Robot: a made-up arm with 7 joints.
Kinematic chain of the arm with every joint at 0, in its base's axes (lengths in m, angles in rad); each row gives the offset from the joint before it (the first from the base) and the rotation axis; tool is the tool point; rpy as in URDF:
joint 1: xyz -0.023 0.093 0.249 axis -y
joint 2: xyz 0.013 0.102 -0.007 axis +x
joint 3: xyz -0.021 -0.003 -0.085 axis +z
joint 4: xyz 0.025 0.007 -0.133 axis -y
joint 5: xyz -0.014 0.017 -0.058 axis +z
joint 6: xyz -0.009 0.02 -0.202 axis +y
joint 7: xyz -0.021 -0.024 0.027 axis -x
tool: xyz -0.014 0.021 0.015 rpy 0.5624 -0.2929 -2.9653
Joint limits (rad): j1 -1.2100..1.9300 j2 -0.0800..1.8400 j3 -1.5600..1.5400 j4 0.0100..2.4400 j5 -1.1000..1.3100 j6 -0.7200..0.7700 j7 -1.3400..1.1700
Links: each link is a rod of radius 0.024 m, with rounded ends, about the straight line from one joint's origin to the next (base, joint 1, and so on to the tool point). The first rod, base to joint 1, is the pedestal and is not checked.
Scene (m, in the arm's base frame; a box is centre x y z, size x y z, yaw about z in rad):
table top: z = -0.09
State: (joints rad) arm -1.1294 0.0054 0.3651 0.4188 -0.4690 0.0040 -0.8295
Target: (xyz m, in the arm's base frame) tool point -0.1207 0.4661 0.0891
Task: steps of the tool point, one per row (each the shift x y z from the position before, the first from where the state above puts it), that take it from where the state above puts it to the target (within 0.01 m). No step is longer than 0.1 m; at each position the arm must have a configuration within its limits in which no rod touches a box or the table.
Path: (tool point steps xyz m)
1: 0.0384 0.0596 -0.0187
2: 0.0511 0.0572 -0.0029
3: 0.0607 0.0478 0.0131
4: 0.0661 0.0324 0.0271
5: 0.0658 0.0130 0.0376

